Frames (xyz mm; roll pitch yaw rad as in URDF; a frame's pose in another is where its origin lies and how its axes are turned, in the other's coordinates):
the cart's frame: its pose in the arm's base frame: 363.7 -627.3 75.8 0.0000 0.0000 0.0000
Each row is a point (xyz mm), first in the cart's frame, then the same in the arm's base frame.
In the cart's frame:
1: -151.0 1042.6 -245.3
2: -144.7 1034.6 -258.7
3: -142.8 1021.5 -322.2
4: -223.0 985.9 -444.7
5: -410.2 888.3 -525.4
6: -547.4 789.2 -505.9
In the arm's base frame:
1: 212.7 415.3 -169.5
2: 219.0 407.3 -182.9
3: 220.9 394.2 -246.4
4: 140.7 358.6 -368.9
5: -46.5 261.0 -449.6
6: -183.7 161.9 -430.1

